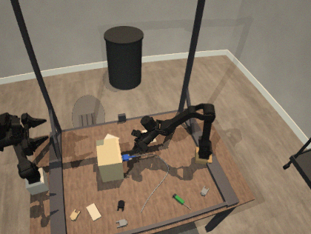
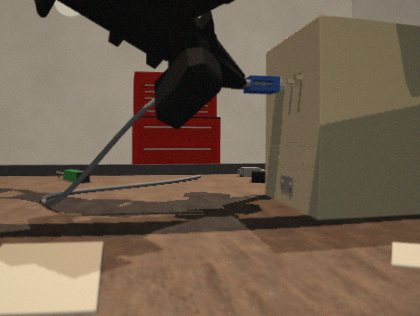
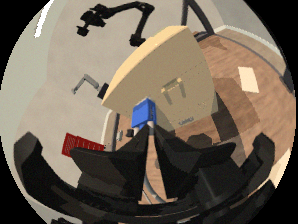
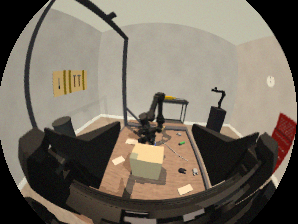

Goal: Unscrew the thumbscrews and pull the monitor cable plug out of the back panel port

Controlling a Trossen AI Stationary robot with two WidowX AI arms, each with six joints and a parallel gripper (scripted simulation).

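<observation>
Right now my left hand is 4 cm to the left of the blue plug, 3 cm short of it and 1 cm above it. Also, from my left hand: back panel (8 cm to the right, 5 cm below); beige box (14 cm to the right, 5 cm below).
</observation>
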